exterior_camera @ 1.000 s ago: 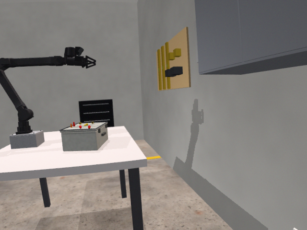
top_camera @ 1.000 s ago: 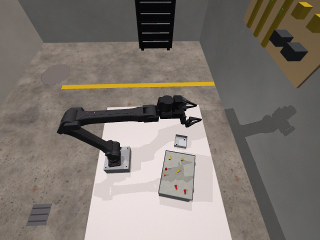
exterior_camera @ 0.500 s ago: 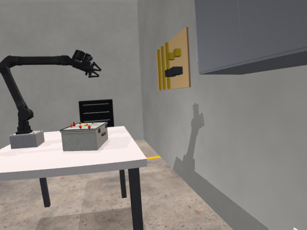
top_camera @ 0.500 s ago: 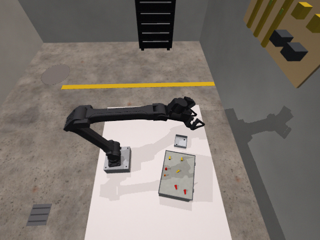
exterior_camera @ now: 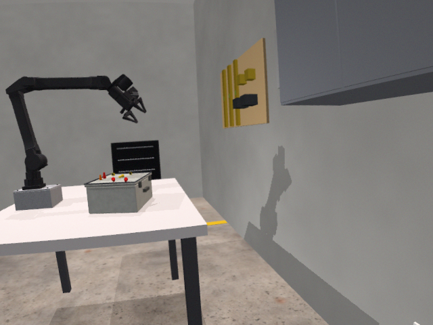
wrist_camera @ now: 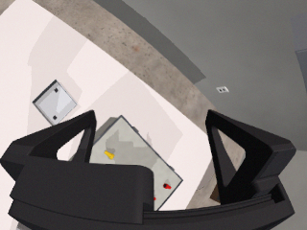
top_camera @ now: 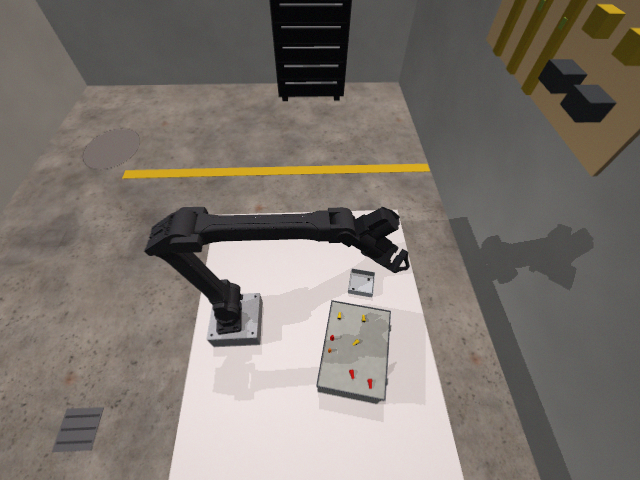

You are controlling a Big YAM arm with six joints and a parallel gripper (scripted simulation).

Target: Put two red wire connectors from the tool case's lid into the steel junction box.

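Right now the orange connector is 21 cm behind my hand, 16 cm to the right of it and 28 cm below it. Round my hand: grey tool case: 12 cm behind, 16 cm to the right, 32 cm below.
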